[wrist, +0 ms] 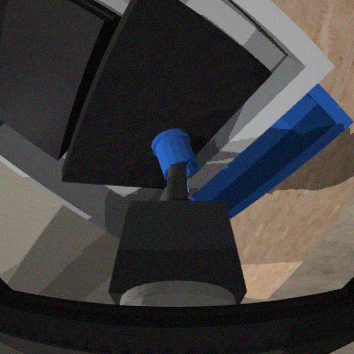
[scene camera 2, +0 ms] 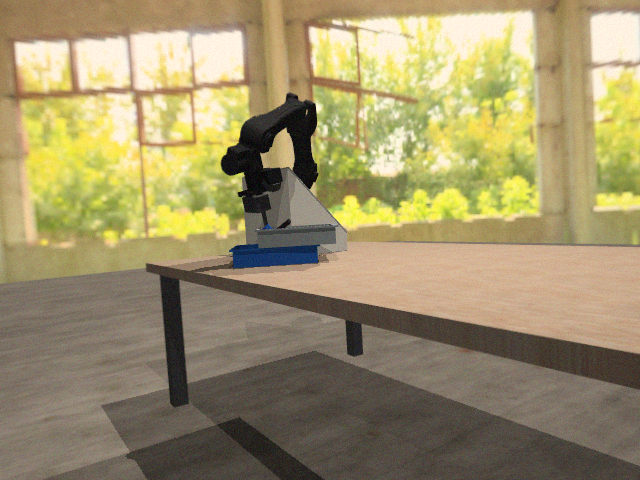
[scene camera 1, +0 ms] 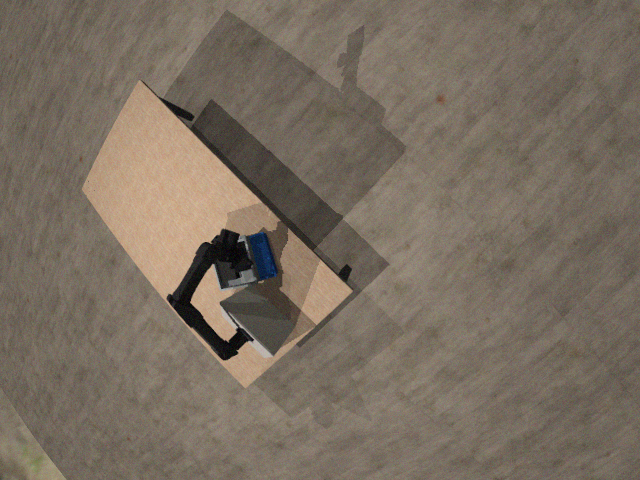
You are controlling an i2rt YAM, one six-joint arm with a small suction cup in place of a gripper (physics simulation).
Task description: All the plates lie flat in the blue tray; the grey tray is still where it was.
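Pixels of known places: hand, tool point: point(wrist: 176, 144); arm's base, link origin: point(scene camera 2: 288, 198) point(scene camera 1: 244, 333).
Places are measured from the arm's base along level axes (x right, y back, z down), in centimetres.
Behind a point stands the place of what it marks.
Note:
My suction gripper point(scene camera 2: 266, 227) point(wrist: 174, 150), with a blue cup, points down and holds a black plate point(wrist: 170, 75) @[x 19.2, y -33.5, z 9.7 cm] point(scene camera 2: 283, 224) @[x 19.3, y -37.3, z 8.7 cm] near one edge. In the wrist view the plate sits within the grey tray point(scene camera 1: 249, 276) @[x 12.7, y -20.5, z 14.4 cm] point(scene camera 2: 297, 238) @[x 16.9, y -40.5, z 12.7 cm] point(wrist: 315, 62) @[x 26.4, y -36.0, z 9.7 cm], partly over its floor. A second dark plate point(wrist: 45, 65) @[x 9.1, y -32.8, z 11.2 cm] lies beside it in the grey tray. The grey tray is off the table top, nearly level, and overlaps the blue tray point(scene camera 1: 264, 255) @[x 24.2, y -24.0, z 19.4 cm] point(scene camera 2: 276, 257) @[x 21.7, y -36.6, z 17.6 cm] point(wrist: 260, 155) @[x 28.5, y -24.0, z 19.4 cm]; it appears to rest on its rim. The visible strip of the blue tray's inside shows no plate. The rest is hidden.
A large grey block with a sloping face point(scene camera 1: 258, 310) @[x 9.4, y -4.4, z 6.9 cm] point(scene camera 2: 305, 211) @[x 1.8, y -16.7, z 5.3 cm] stands close beside both trays, near the arm's base. The trays are near one end of the wooden table point(scene camera 1: 155, 155) @[x 6.4, y -115.5, z 19.7 cm] point(scene camera 2: 465, 284) @[x 14.0, y -97.6, z 19.7 cm], with the far long edge close to the blue tray.

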